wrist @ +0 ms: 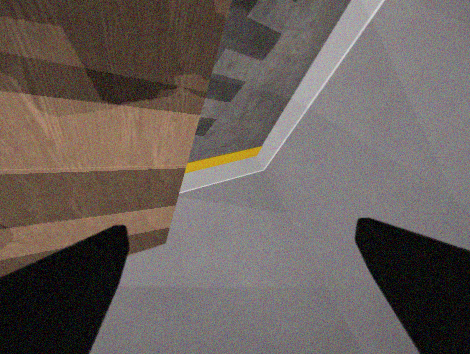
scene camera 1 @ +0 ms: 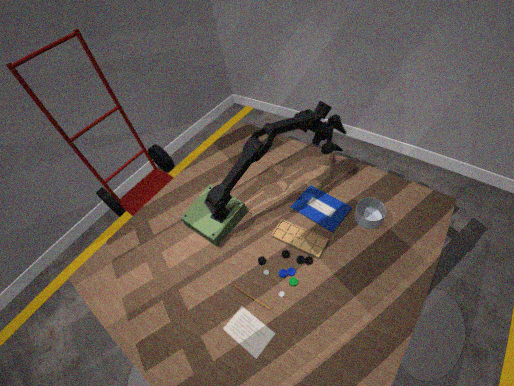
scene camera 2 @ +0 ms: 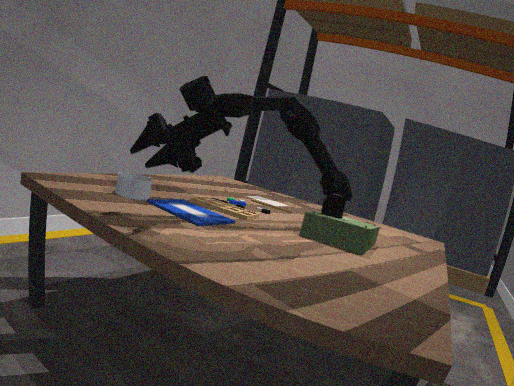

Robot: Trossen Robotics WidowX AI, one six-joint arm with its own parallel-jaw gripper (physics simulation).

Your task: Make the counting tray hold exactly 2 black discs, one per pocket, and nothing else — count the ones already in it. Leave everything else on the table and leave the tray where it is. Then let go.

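The counting tray [scene camera 1: 300, 238] [scene camera 2: 248, 214] is a flat, light wooden tray with a grid of pockets. No disc shows in its pockets in the scene camera 1 view. Several black discs lie on the table beside the tray: one [scene camera 1: 262, 260] apart at the left, one [scene camera 1: 285, 254] near the tray's long side, and a pair, one [scene camera 1: 300, 260] close beside another [scene camera 1: 309, 260]. Black pieces [scene camera 2: 265, 211] also show beside the tray in the scene camera 2 view. My gripper [scene camera 1: 343, 140] [scene camera 2: 139, 159] [wrist: 244, 232] is open and empty, high above the table and away from the tray and discs.
Two blue discs [scene camera 1: 283, 273] [scene camera 1: 292, 271], a green disc [scene camera 1: 293, 282] and two small white pieces [scene camera 1: 266, 272] [scene camera 1: 281, 294] lie near the black ones. A blue panel [scene camera 1: 341, 215] [scene camera 2: 215, 220], a clear round bowl [scene camera 1: 370, 213] [scene camera 2: 133, 186], a thin stick [scene camera 1: 252, 297] and a printed sheet [scene camera 1: 249, 332] are around.
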